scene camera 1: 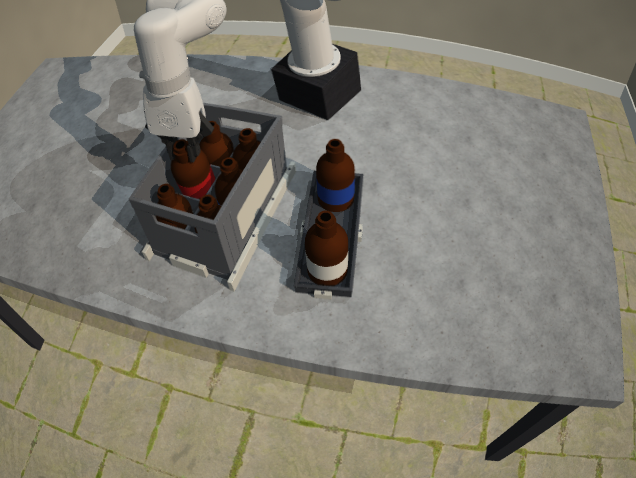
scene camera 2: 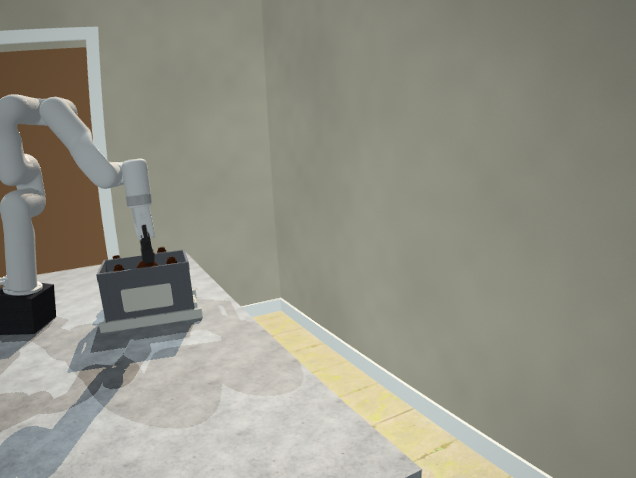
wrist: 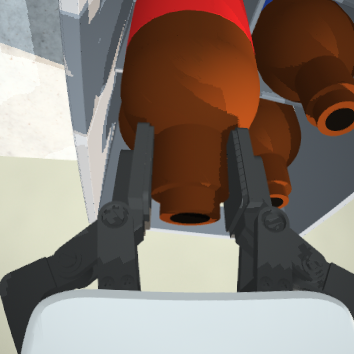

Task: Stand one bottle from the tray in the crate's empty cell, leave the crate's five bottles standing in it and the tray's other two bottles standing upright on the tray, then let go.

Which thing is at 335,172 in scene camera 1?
A blue-label bottle.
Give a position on a white-label bottle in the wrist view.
275,135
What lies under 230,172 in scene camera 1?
A blue-label bottle.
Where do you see a red-label bottle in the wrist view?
194,77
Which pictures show my gripper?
Scene camera 1, scene camera 2 and the wrist view: all of them.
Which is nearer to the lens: the red-label bottle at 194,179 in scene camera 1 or the white-label bottle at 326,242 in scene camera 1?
The white-label bottle.
